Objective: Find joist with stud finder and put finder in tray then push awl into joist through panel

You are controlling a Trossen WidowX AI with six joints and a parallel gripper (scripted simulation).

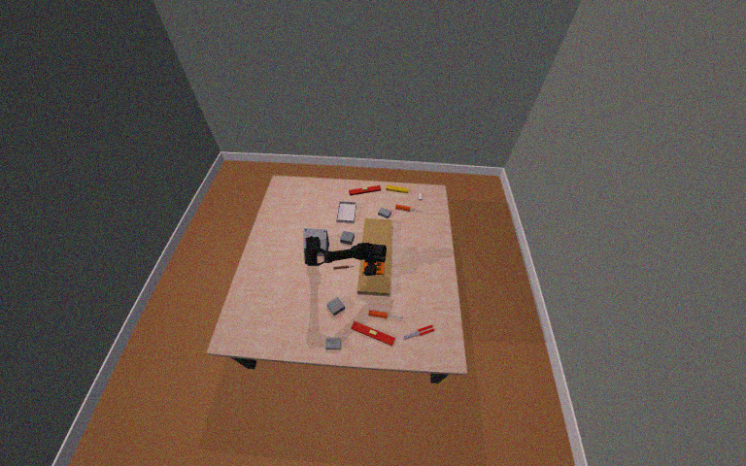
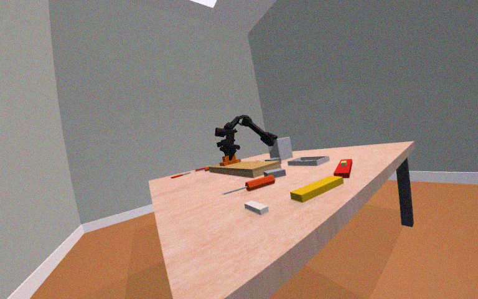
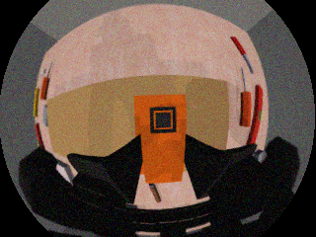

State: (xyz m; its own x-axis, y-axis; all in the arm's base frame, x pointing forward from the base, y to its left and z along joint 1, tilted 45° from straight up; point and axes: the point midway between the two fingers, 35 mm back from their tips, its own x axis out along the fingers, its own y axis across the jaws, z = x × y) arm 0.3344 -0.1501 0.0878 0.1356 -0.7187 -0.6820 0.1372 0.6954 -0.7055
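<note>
Now: gripper tip 47 cm to the right of the grey tray, 15 cm past it and 5 cm above it. The rest, counted from my gripper tip: square indicator 3 cm above, 2 cm ahead; stud finder 2 cm above, 1 cm ahead; awl 17 cm behind, 6 cm below, 5 cm to the left.
</note>
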